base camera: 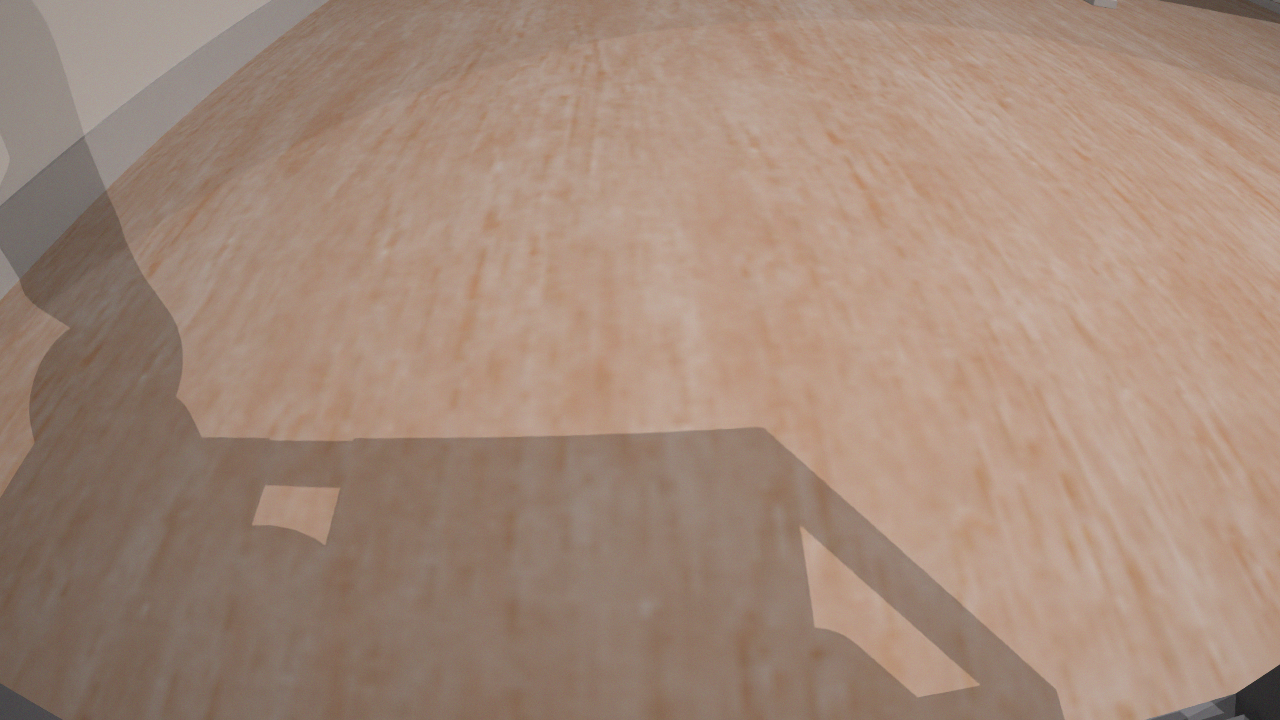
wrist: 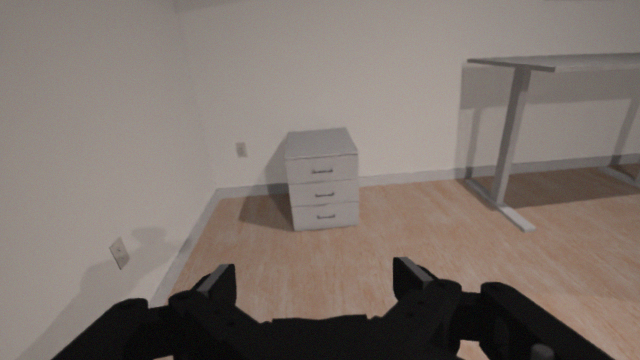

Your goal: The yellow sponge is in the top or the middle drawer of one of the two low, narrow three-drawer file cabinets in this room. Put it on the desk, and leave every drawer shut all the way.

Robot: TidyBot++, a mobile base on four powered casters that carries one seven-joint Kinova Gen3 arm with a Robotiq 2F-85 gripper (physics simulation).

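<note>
A low grey file cabinet (wrist: 324, 180) with three drawers stands against the far wall in the wrist view, a little left of the middle. Its three drawers look shut, each with a dark bar handle. The grey desk (wrist: 590, 61) stands at the right of the wrist view, against the same wall. My gripper (wrist: 315, 278) is open and empty, well short of the cabinet, with its fingers at the bottom of the wrist view. The yellow sponge does not show in either view, and the insides of the drawers are hidden.
A desk leg (wrist: 509, 135) and its foot (wrist: 515, 218) stand on the floor right of the cabinet. A wall runs along the left, with an outlet (wrist: 120, 252). Another outlet (wrist: 241, 149) is on the far wall. The base camera shows wood floor (base camera: 644, 268) with the robot's shadow.
</note>
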